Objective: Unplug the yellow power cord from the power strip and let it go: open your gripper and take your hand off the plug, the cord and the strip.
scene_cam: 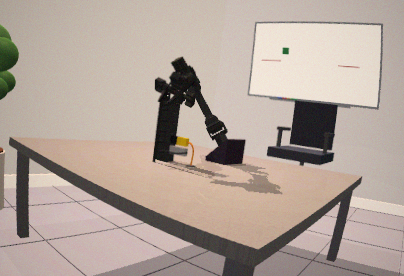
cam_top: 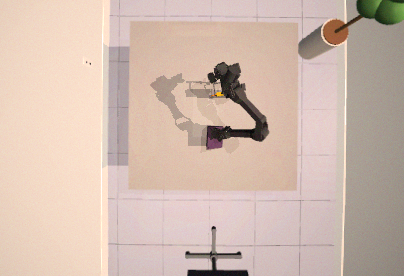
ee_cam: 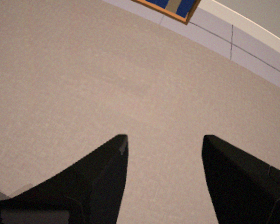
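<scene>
Right now my gripper tip is 150 mm past the yellow plug and 140 mm above it.
</scene>
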